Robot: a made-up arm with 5 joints. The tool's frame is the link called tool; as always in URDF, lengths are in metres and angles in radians.
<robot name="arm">
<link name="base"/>
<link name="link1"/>
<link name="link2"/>
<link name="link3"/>
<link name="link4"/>
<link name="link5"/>
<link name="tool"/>
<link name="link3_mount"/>
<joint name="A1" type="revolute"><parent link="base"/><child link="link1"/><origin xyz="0.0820 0.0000 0.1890" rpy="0.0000 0.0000 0.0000"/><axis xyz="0 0 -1"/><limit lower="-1.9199" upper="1.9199" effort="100" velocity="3"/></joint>
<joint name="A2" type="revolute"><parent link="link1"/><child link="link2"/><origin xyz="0.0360 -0.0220 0.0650" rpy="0.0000 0.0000 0.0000"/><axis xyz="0 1 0"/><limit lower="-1.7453" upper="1.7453" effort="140" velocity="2.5"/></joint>
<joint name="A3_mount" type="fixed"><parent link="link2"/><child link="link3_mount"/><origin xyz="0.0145 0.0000 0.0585" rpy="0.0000 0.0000 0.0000"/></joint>
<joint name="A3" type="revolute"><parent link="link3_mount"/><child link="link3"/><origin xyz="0.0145 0.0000 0.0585" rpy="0.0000 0.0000 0.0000"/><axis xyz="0 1 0"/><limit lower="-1.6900" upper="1.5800" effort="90" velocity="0.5"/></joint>
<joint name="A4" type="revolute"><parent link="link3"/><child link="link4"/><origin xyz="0.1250 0.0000 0.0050" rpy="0.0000 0.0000 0.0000"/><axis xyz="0 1 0"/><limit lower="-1.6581" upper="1.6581" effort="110" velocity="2.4"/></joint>
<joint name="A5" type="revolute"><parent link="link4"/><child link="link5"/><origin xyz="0.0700 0.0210 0.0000" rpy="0.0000 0.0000 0.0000"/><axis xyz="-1 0 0"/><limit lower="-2.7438" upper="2.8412" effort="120" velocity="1.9"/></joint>
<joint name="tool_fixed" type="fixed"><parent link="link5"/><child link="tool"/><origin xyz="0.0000 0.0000 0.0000" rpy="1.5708 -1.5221 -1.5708"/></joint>
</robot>
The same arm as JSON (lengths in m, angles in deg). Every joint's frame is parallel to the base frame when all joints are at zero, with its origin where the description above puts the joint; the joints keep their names.
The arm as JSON. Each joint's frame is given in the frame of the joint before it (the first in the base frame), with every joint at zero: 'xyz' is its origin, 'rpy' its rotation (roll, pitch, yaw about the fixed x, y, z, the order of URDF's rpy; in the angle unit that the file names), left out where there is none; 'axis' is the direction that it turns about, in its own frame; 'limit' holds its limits. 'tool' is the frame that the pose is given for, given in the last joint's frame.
{
  "units": {
    "length": "m",
    "angle": "deg"
  },
  "joints": [
    {
      "name": "A1",
      "type": "revolute",
      "origin": {
        "xyz": [
          0.082,
          0.0,
          0.189
        ]
      },
      "axis": [
        0.0,
        0.0,
        -1.0
      ],
      "limit": {
        "lower": -110.0,
        "upper": 110.0
      }
    },
    {
      "name": "A2",
      "type": "revolute",
      "origin": {
        "xyz": [
          0.036,
          -0.022,
          0.065
        ]
      },
      "axis": [
        0.0,
        1.0,
        0.0
      ],
      "limit": {
        "lower": -100.0,
        "upper": 100.0
      }
    },
    {
      "name": "A3",
      "type": "revolute",
      "origin": {
        "xyz": [
          0.029,
          0.0,
          0.117
        ]
      },
      "axis": [
        0.0,
        1.0,
        0.0
      ],
      "limit": {
        "lower": -96.83,
        "upper": 90.53
      }
    },
    {
      "name": "A4",
      "type": "revolute",
      "origin": {
        "xyz": [
          0.125,
          0.0,
          0.005
        ]
      },
      "axis": [
        0.0,
        1.0,
        0.0
      ],
      "limit": {
        "lower": -95.0,
        "upper": 95.0
      }
    },
    {
      "name": "A5",
      "type": "revolute",
      "origin": {
        "xyz": [
          0.07,
          0.021,
          0.0
        ]
      },
      "axis": [
        -1.0,
        0.0,
        0.0
      ],
      "limit": {
        "lower": -157.21,
        "upper": 162.79
      }
    }
  ],
  "tool": {
    "origin": {
      "xyz": [
        0.0,
        0.0,
        0.0
      ],
      "rpy": [
        90.0,
        -87.21,
        -90.0
      ]
    }
  }
}

